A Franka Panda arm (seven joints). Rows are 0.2 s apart.
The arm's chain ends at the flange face. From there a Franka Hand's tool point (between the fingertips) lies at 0.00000 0.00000 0.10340 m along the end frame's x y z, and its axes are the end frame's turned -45 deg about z.
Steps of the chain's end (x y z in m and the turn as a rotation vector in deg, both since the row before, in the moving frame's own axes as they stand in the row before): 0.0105, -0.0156, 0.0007, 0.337, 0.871, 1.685; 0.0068, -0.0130, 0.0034, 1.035, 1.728, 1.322; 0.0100, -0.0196, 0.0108, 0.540, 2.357, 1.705; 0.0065, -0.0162, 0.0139, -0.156, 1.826, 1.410; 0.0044, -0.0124, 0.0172, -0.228, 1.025, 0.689
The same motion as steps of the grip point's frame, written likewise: 0.0200, -0.0029, 0.0007, -0.378, 0.854, 1.685; 0.0175, -0.0035, 0.0033, -0.490, 1.954, 1.322; 0.0246, -0.0044, 0.0107, -1.285, 2.048, 1.705; 0.0182, -0.0043, 0.0138, -1.401, 1.181, 1.410; 0.0129, -0.0041, 0.0172, -0.886, 0.564, 0.689
